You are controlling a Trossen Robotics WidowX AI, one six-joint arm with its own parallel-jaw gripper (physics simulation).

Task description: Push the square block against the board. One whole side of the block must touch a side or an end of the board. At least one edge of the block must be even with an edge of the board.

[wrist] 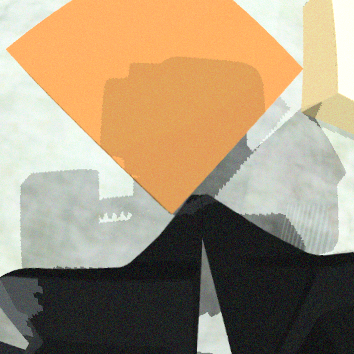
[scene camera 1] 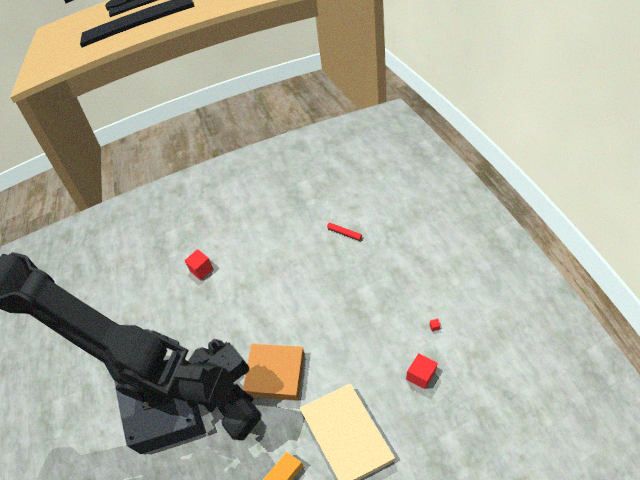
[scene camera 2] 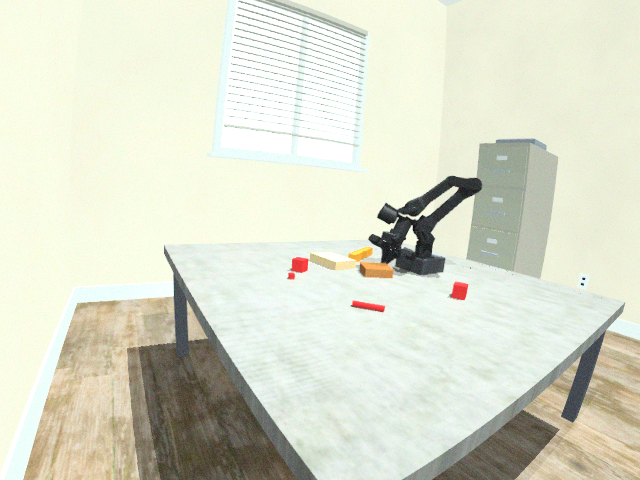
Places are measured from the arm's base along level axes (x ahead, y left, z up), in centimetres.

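Pixels of known places: gripper, between the fingertips: (wrist: 198, 202) (scene camera 1: 251, 399); arm's base, origin of its link: (scene camera 1: 155, 390) (scene camera 2: 423, 256).
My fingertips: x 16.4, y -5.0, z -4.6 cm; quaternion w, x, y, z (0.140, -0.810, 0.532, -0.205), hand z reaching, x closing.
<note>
Ahead of a thing's pixels: the offset from my fingertips to its top centre.
The square block {dy +3.8, dx +5.6, dz +1.9 cm} (scene camera 1: 281, 361) (scene camera 2: 376, 269) (wrist: 200, 35), flat and orange, lies on the table beside the cream board {dy -12.4, dx +13.7, dz +1.9 cm} (scene camera 1: 347, 434) (scene camera 2: 332, 260) (wrist: 346, 45). One corner of the block is very close to a corner of the board. Their sides stand at an angle to each other, and I cannot tell whether the corners touch. My gripper (scene camera 2: 385, 260) (wrist: 198, 202) is shut and empty. Its tips are low, right by the block's near corner in the wrist view, on the side facing the arm's base. Contact is unclear. In scene camera 1 the gripper's body hides its tips.
A yellow-orange bar {dy -19.7, dx -5.0, dz +2.1 cm} (scene camera 1: 283, 467) (scene camera 2: 360, 253) lies near the board. Red cubes {dy -6.5, dx +30.2, dz +3.0 cm} (scene camera 1: 422, 370) {dy +33.7, dx -3.2, dz +3.0 cm} (scene camera 1: 199, 264) (scene camera 2: 299, 264) (scene camera 2: 459, 290), a tiny red cube {dy +1.7, dx +37.0, dz +0.6 cm} (scene camera 1: 434, 324) (scene camera 2: 291, 275) and a red rod {dy +30.7, dx +29.5, dz +0.4 cm} (scene camera 1: 344, 231) (scene camera 2: 368, 305) lie farther out on the table.
</note>
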